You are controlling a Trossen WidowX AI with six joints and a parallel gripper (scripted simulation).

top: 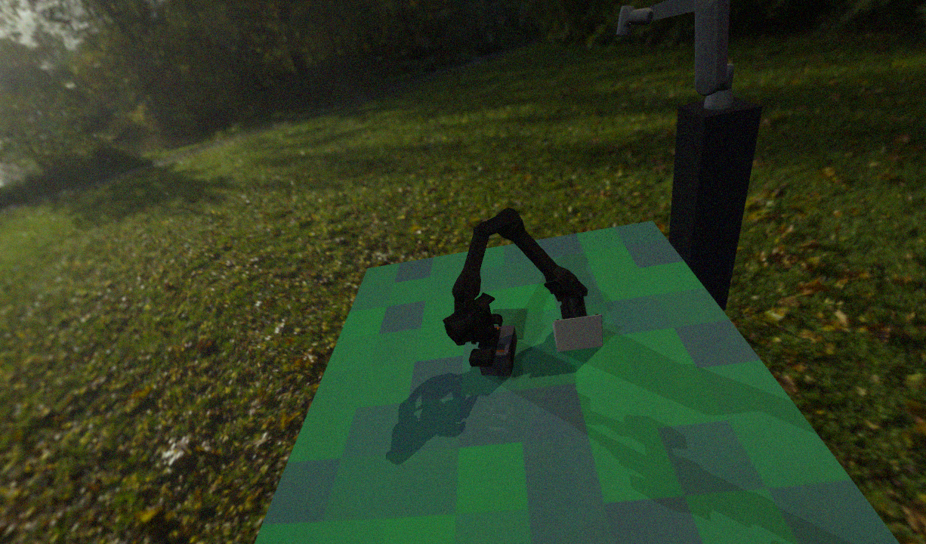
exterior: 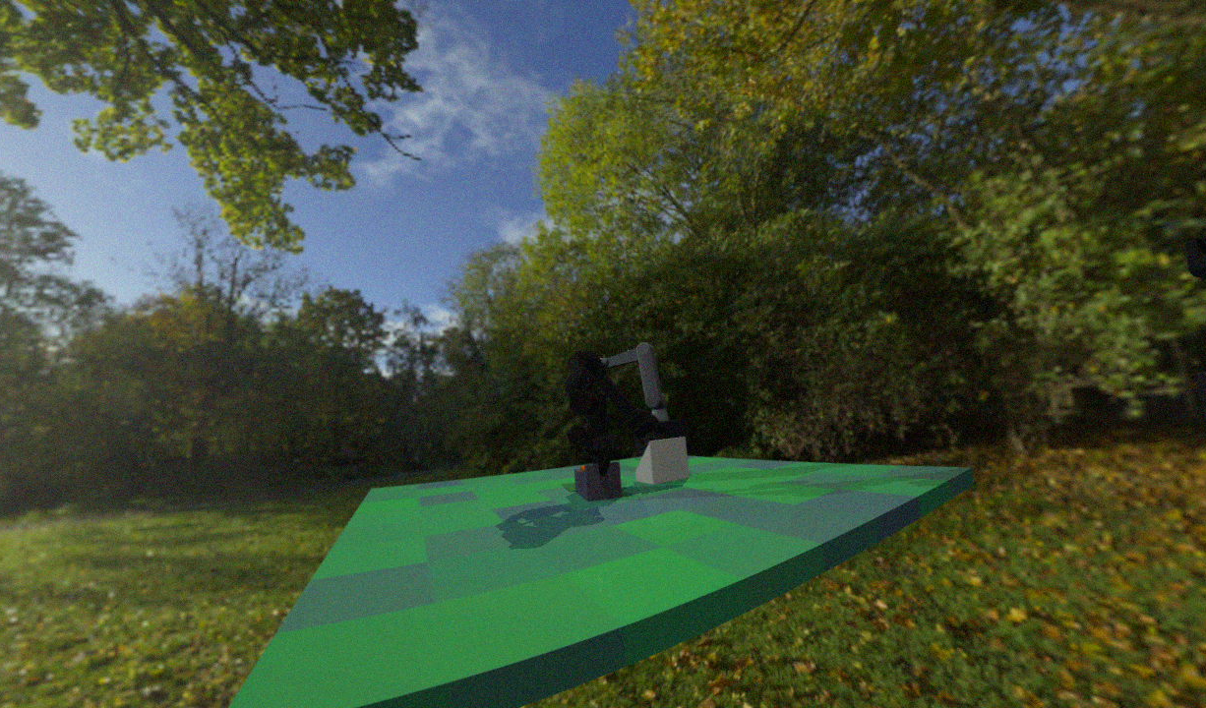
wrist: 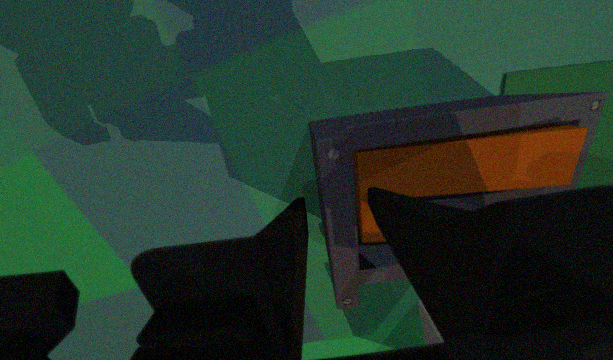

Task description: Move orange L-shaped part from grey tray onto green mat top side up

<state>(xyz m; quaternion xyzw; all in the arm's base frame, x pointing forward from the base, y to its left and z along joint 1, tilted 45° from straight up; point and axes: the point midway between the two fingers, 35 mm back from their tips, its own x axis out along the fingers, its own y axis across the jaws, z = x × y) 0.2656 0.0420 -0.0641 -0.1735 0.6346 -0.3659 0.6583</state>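
My gripper tip is now 5 cm to the left of the orange L-shaped part, 2 cm past it and 1 cm above it.
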